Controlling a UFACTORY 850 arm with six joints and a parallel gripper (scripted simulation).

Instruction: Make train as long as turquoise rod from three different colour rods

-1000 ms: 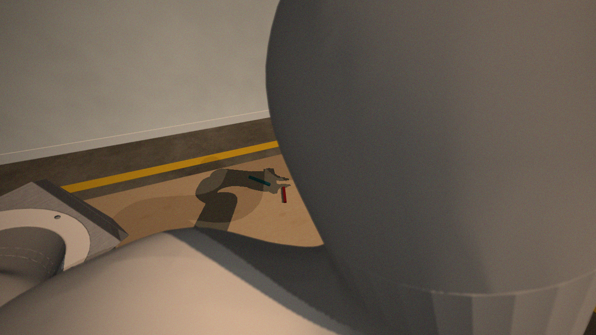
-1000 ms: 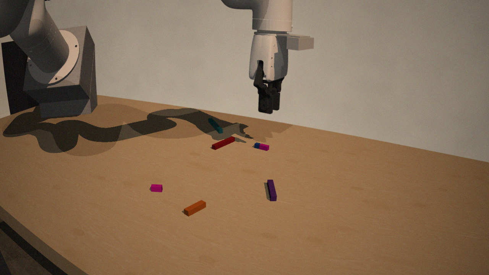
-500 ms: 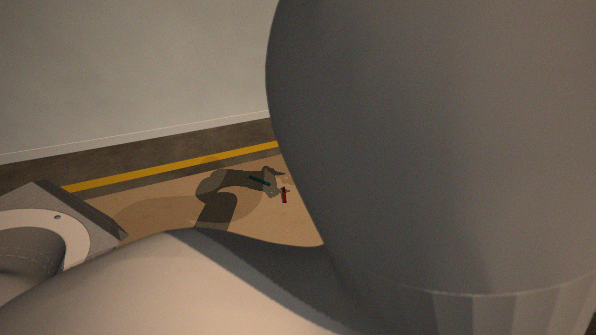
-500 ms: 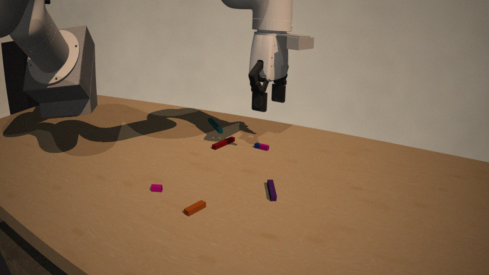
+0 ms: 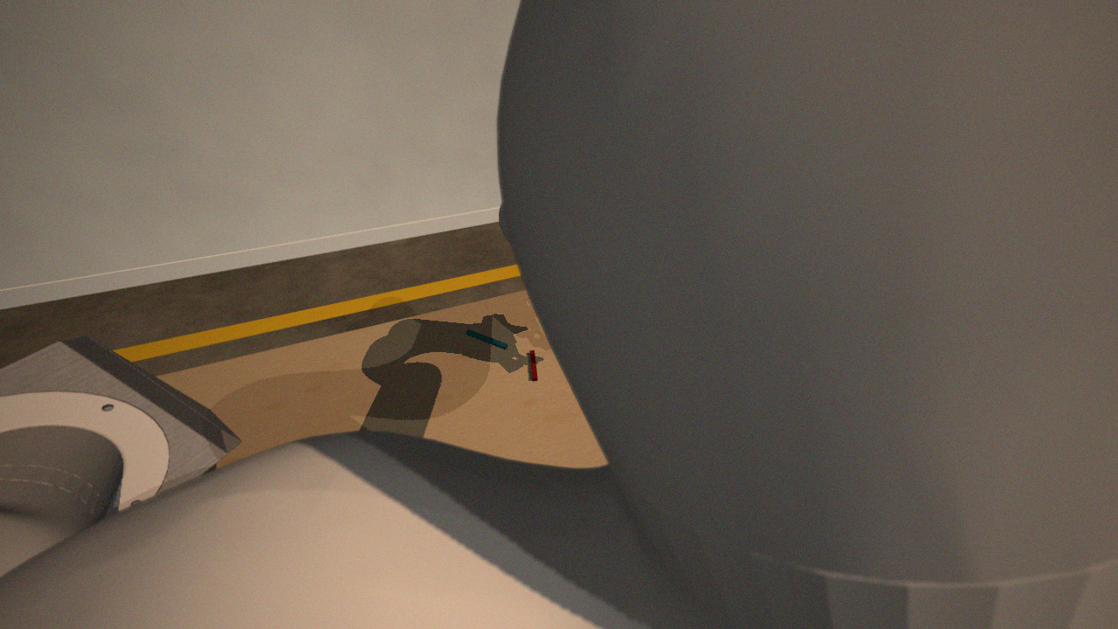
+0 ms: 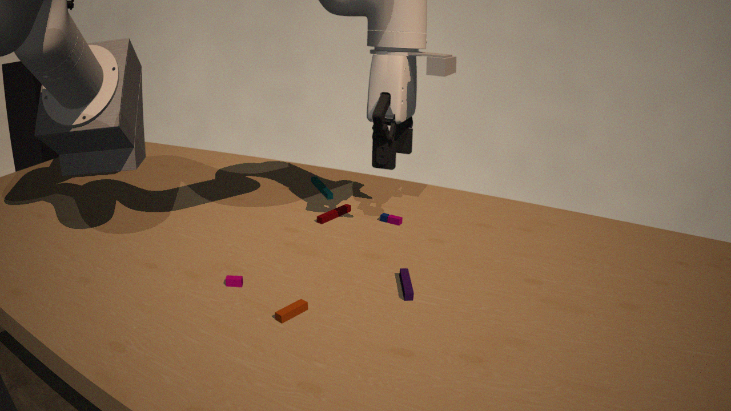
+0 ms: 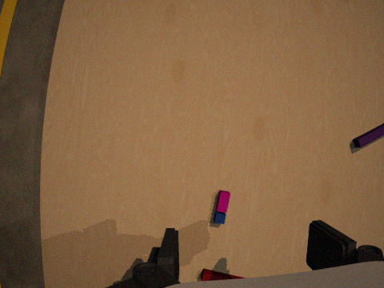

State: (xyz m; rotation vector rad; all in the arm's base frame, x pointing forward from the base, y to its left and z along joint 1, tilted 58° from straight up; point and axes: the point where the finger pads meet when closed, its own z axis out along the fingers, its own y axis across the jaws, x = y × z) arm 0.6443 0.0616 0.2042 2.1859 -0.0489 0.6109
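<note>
The red rod lies 100 mm below my hand, 90 mm behind it and 10 mm to the left of it. Also, from my hand: purple rod: 200 mm to the right, 100 mm below, 20 mm ahead; turquoise rod: 130 mm to the left, 120 mm behind, 100 mm below; blue rod: 100 mm below, 10 mm to the left, 10 mm behind.
</note>
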